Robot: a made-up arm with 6 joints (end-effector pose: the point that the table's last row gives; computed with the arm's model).
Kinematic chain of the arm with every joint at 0, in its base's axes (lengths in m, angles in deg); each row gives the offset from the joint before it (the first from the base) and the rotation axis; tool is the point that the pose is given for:
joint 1: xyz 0 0 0.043 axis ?
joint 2: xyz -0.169 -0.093 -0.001 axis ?
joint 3: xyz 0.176 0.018 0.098 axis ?
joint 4: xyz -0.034 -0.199 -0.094 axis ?
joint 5: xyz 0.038 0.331 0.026 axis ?
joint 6: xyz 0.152 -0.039 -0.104 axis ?
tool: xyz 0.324 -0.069 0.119
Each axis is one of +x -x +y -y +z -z.
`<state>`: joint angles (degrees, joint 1 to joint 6).
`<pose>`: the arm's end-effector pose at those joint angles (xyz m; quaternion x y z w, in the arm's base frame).
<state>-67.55 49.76 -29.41 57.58 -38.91 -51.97</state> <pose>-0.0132 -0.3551 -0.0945 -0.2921 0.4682 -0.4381 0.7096</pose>
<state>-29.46 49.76 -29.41 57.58 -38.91 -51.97</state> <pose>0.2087 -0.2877 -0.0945 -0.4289 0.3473 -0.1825 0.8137</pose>
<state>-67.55 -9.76 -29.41 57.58 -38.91 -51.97</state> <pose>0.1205 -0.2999 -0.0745 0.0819 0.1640 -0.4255 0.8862</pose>
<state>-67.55 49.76 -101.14 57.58 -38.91 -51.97</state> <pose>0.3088 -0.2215 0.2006 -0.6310 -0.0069 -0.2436 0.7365</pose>
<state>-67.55 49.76 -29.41 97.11 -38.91 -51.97</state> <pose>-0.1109 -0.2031 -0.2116 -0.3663 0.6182 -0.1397 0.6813</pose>
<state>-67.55 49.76 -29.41 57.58 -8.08 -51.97</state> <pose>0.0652 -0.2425 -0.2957 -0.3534 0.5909 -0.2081 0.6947</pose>
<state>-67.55 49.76 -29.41 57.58 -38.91 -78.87</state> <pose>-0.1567 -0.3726 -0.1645 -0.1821 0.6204 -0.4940 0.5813</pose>
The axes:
joint 1: +z
joint 2: -x
joint 3: +y
joint 4: +z
joint 5: +z
joint 6: -y

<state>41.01 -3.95 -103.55 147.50 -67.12 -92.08</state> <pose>0.5878 0.1092 0.1515 -0.5483 -0.2833 0.1892 0.7638</pose>
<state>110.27 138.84 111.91 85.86 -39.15 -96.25</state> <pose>-0.0306 -0.4569 -0.2446 -0.4281 0.5762 -0.4206 0.5548</pose>
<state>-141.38 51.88 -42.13 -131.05 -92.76 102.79</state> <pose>-0.1278 -0.0709 0.5711 0.1518 -0.3411 0.0008 0.9277</pose>
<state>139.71 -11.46 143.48 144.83 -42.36 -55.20</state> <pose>0.1312 0.1284 0.5755 0.3421 -0.6902 -0.0672 0.6341</pose>
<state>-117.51 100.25 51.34 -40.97 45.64 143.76</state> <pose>-0.0421 0.0522 0.1158 -0.6607 0.1895 -0.1202 0.7163</pose>
